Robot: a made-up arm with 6 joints.
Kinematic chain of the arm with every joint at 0, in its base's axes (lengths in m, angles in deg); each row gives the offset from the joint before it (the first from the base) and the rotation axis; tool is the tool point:
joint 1: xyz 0 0 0.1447 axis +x
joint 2: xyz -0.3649 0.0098 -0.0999 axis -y
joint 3: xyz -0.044 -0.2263 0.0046 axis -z
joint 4: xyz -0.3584 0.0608 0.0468 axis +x
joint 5: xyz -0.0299 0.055 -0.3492 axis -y
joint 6: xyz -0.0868 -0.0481 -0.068 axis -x
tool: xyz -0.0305 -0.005 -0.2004
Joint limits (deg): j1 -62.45..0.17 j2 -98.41..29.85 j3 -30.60..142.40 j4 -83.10..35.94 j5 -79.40..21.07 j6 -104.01..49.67
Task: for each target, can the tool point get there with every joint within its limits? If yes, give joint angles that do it. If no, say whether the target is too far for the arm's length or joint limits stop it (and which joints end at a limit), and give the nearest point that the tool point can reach.
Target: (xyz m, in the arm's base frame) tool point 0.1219 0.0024 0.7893
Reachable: no: joint limits stop it (at a limit: joint 2, joint 4, joint 6) | nearest point -0.1005 0.0024 0.7787 | short by 0.223 m
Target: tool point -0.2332 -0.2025 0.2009
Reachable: no: joint limits stop it (at a limit: joint 1, joint 3, joint 5, joint 6) | nearest point 0.0030 -0.2013 -0.0094 | short by 0.316 m
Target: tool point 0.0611 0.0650 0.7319
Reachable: no: joint limits stop it (at a limit: joint 2, joint 4, joint 5, joint 6) | nearest point -0.0995 0.0651 0.7326 | short by 0.161 m
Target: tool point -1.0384 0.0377 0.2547
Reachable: yes | joints -13.00 -51.76 26.94 -35.43 -35.84 -58.60
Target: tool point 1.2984 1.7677 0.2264
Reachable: no: too far | nearest point 0.1535 0.3740 -0.0053 | short by 1.818 m
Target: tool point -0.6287 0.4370 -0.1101
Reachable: yes | joints -27.05 -72.91 109.41 -56.85 -38.34 -5.02
